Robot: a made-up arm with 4 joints.
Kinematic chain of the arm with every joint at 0, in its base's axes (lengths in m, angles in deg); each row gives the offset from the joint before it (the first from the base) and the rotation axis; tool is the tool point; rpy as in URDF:
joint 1: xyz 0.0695 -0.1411 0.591 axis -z
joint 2: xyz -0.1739 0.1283 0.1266 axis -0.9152 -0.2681 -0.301
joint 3: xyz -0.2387 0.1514 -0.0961 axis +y
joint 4: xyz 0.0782 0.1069 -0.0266 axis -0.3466 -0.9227 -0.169
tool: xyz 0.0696 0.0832 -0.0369 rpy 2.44 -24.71 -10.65
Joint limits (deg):
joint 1: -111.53..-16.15
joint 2: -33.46..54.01
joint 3: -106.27..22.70
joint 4: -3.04..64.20
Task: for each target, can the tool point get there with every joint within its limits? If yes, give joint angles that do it. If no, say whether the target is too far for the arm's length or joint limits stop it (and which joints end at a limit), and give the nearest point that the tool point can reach.
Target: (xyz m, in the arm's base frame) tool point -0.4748 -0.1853 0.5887
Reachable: yes | joints -64.54 -6.49 9.33 23.84
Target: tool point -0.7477 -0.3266 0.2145
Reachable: no: too far | nearest point -0.4628 -0.2619 0.4484 | short by 0.374 m
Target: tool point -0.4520 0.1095 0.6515
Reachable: yes | joints -29.12 21.92 -79.48 57.50
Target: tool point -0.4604 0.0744 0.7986
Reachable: yes | joints -29.63 -2.71 -78.39 39.82
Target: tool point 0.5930 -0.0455 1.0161
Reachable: no: joint limits stop it (at a limit: joint 1, joint 2) | nearest point -0.0853 -0.6308 0.9657 | short by 0.897 m
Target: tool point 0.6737 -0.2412 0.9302
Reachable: no: joint limits stop it (at a limit: joint 1, joint 2, joint 4) | nearest point -0.0560 -0.6725 0.9727 | short by 0.849 m
